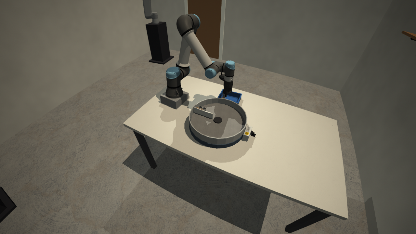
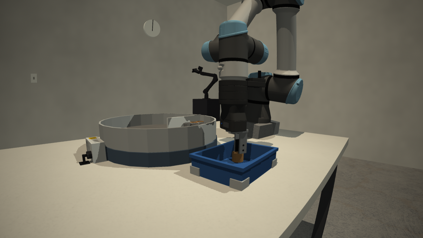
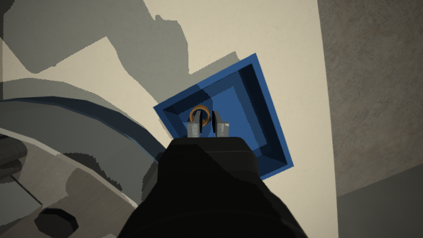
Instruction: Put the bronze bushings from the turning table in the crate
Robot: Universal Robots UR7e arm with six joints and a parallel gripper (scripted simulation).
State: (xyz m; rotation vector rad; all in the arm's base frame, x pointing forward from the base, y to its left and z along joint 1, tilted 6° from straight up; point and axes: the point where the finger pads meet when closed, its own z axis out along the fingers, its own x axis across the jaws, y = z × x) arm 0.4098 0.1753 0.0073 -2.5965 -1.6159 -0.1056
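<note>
The blue crate is 4 cm ahead of my hand, 3 cm below it and 2 cm to the left of it. The rest, counted from my hand: turning table 32 cm to the right, 7 cm ahead.
</note>
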